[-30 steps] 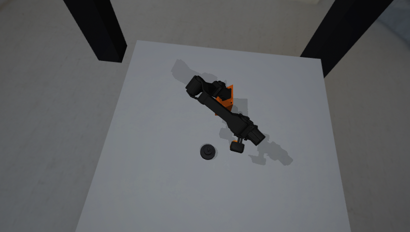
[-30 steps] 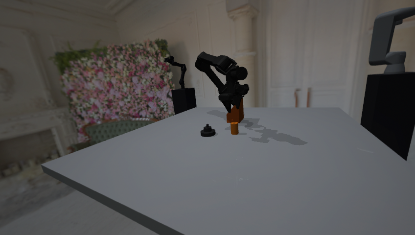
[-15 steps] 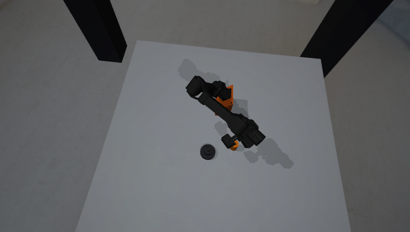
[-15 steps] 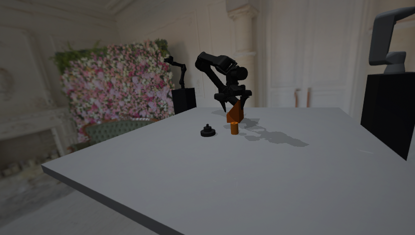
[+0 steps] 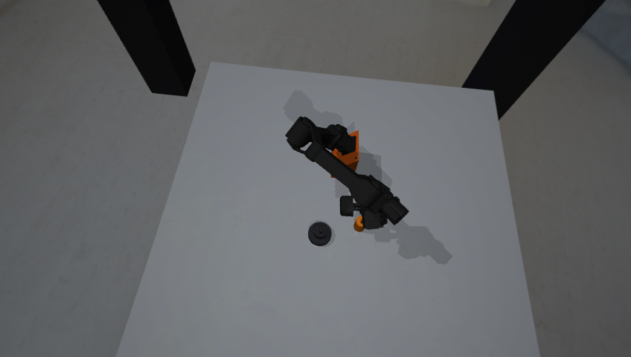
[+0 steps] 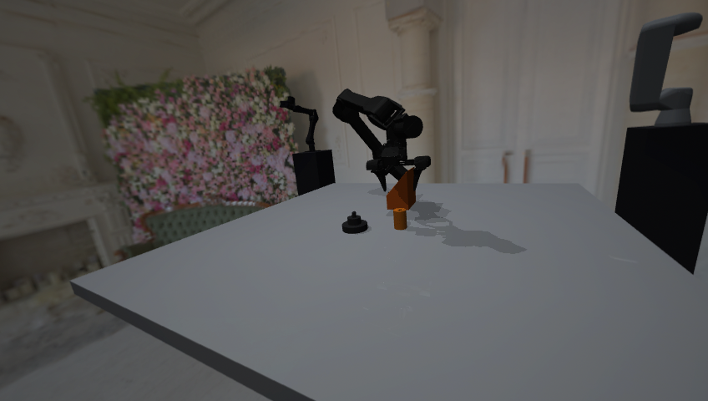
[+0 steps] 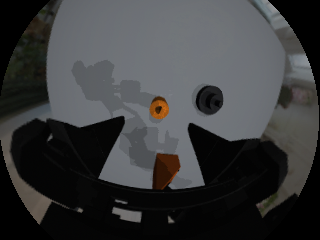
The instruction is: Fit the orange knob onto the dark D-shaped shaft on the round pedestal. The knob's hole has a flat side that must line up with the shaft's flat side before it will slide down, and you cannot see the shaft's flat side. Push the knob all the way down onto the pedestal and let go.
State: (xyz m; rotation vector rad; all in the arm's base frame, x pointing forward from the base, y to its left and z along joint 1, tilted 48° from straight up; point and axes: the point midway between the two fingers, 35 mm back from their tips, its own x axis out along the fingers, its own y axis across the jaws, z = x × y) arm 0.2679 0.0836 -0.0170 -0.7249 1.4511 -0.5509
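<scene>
Right now my gripper tip is 9 cm above the orange knob. From my gripper tip the other things lie so: dark round pedestal: 4 cm ahead, 14 cm to the right, 9 cm below.
</scene>
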